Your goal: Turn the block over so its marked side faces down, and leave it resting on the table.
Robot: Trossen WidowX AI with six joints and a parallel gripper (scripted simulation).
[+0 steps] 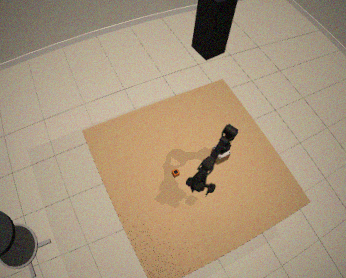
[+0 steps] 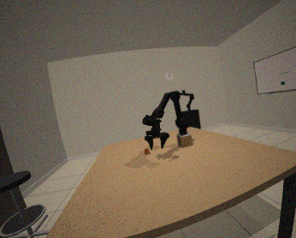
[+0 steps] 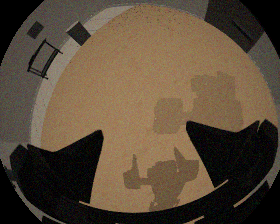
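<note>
The orange block is 24 cm to the right of my gripper tip, 8 cm below it and 1 cm ahead of it.
</note>
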